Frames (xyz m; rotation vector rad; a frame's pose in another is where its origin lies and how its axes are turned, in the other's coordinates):
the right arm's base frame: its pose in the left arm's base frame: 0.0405 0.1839 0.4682 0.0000 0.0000 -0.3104
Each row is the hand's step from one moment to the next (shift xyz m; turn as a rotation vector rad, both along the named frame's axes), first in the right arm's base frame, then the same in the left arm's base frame.
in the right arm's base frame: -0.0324 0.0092 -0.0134 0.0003 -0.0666 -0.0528
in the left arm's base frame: -0.0280 0.0187 -0.0134 -0.0201 -0.0635 -0.0528
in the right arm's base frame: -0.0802 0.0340 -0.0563 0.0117 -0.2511 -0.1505
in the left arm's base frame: -0.0660 0.0569 -0.0563 -0.0656 -0.2427 -0.1505
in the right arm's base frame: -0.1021 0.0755 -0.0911 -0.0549 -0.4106 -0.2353
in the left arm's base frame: -0.0742 0.1031 -0.0911 -0.1777 -0.3742 -0.2353
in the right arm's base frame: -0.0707 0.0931 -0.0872 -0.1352 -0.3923 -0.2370
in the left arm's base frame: -0.0389 0.1102 -0.0872 -0.2486 -0.3323 -0.2370
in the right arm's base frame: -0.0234 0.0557 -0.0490 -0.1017 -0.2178 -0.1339
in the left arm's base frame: -0.0053 0.0602 -0.0490 -0.1634 -0.1763 -0.1339
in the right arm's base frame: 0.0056 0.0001 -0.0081 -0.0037 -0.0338 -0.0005
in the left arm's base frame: 0.0054 -0.0016 -0.0081 -0.0138 -0.0311 -0.0005
